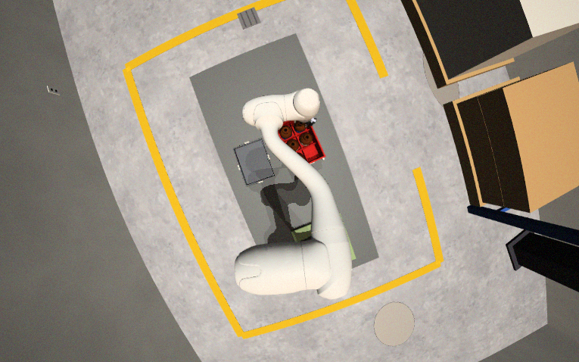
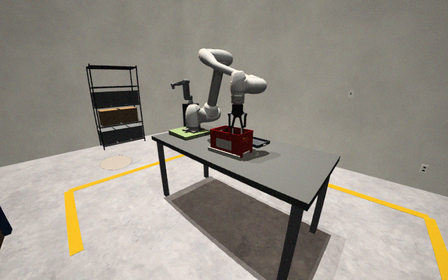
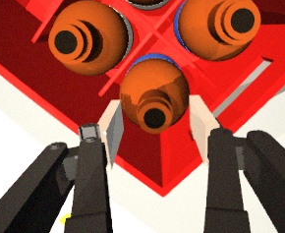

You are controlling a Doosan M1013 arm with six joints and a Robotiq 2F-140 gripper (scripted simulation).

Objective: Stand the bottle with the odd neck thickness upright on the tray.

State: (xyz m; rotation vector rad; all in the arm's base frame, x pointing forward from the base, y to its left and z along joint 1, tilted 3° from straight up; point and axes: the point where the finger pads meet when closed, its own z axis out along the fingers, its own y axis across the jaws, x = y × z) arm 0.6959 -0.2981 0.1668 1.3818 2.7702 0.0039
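My hand is 90 mm above the red crate, 80 mm past it and 60 mm to the right of it. Also, from my hand: dark grey tray (360 mm to the left, 160 mm below, 30 mm behind).
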